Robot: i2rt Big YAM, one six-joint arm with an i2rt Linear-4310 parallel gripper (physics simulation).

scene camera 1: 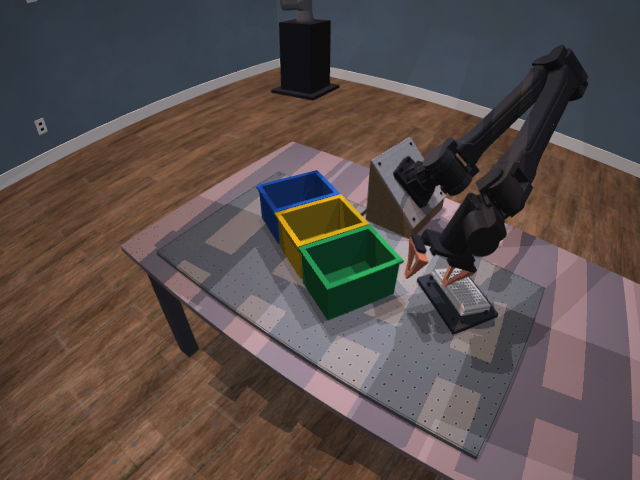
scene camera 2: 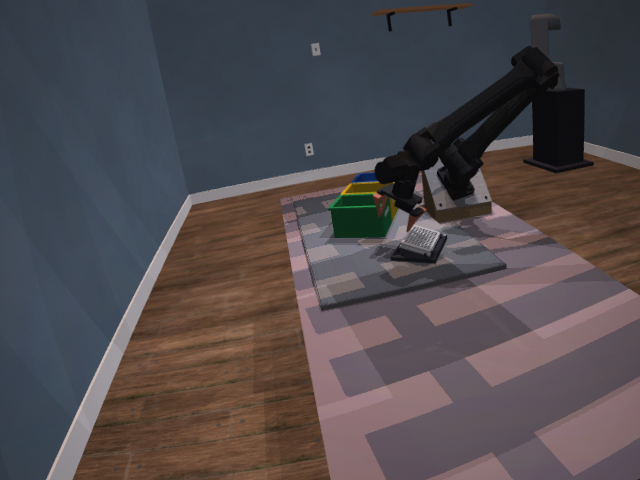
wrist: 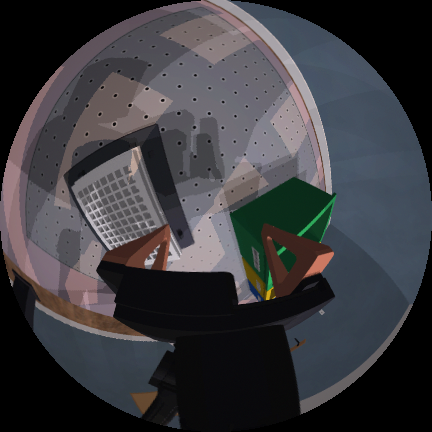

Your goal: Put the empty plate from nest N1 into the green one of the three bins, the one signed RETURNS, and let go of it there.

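Observation:
The white gridded plate rests on the black nest. It sits off-centre and appears tilted, with a wide dark strip of nest bare along one side. My gripper is wide open and empty. It is above the bin side of the nest, one finger over the plate's near end and the other towards the green bin. The bin's side label is unreadable in the wrist view. Part of the plate's end is hidden behind a finger.
The yellow bin and the blue bin stand in a row behind the green one. The arm's slanted base block stands beside the bins. A perforated board lies beneath the bins and nest.

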